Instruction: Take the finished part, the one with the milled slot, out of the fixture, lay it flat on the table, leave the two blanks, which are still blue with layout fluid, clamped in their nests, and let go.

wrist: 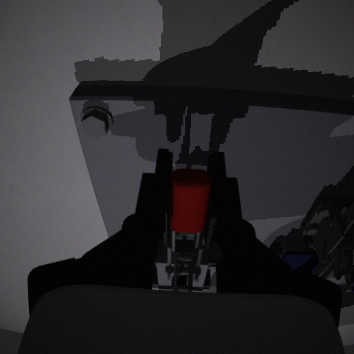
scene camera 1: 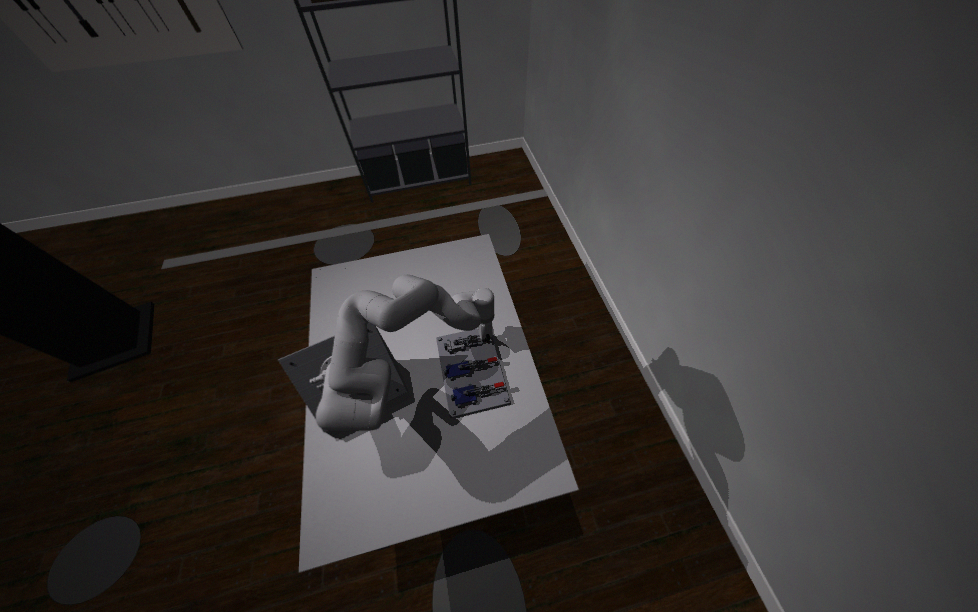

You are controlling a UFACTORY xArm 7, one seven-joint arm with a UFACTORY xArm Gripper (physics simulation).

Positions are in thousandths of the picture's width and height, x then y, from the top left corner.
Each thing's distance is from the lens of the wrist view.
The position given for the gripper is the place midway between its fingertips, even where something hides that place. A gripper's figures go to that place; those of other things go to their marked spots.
gripper (wrist: 535, 479): 15 cm
finished part (wrist: 456, 736): 22 cm
fixture plate (wrist: 801, 419): 17 cm
The marked spots on the fixture plate and the finished part are 12 cm apart.
